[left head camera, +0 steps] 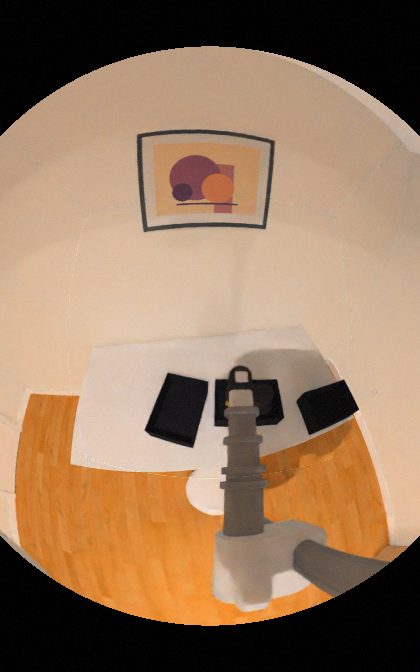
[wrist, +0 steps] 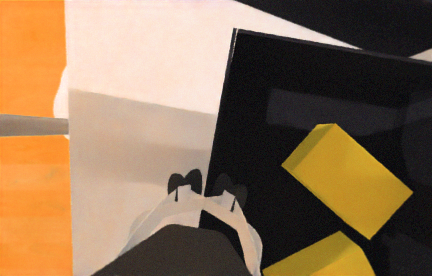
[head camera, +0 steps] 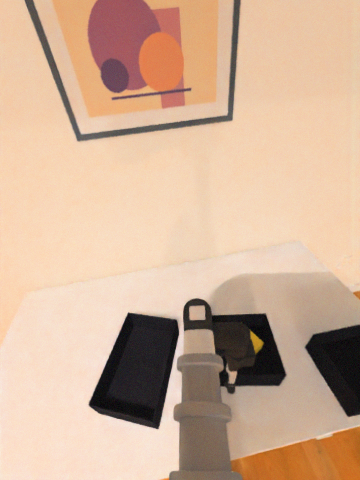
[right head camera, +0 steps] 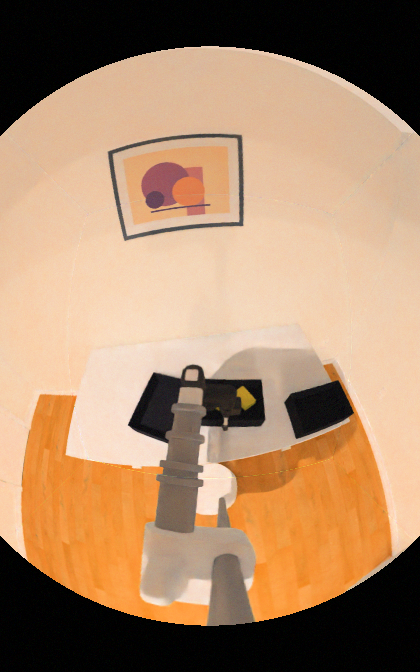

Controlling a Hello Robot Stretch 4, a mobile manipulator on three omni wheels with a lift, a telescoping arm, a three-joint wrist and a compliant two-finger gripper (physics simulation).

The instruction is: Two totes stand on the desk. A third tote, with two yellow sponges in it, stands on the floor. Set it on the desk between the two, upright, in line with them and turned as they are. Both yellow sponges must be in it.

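Note:
The third tote [head camera: 270,371] [left head camera: 274,419] [right head camera: 257,419] [wrist: 260,65] is black and looks upright, at or just above the desk, between the left tote [head camera: 135,370] [left head camera: 180,410] [right head camera: 156,407] [wrist: 375,20] and the right tote [head camera: 340,360] [left head camera: 327,407] [right head camera: 320,410]. Its edge and the left tote's are not parallel in the wrist view. One yellow sponge [head camera: 256,343] [right head camera: 246,398] [wrist: 350,180] lies inside. The other yellow sponge [wrist: 320,260] is partly cut off. My gripper [head camera: 230,387] [right head camera: 225,426] [wrist: 208,185] is shut on the third tote's near wall. Contact under the tote is hidden.
The white desk [head camera: 55,400] [left head camera: 110,425] [right head camera: 100,415] stands against the wall, below a framed picture [head camera: 155,129] [left head camera: 205,226] [right head camera: 185,231]. My arm [head camera: 205,430] [left head camera: 243,495] [right head camera: 178,495] reaches over the desk's front edge. A white round object [left head camera: 205,492] [right head camera: 217,490] shows below that edge.

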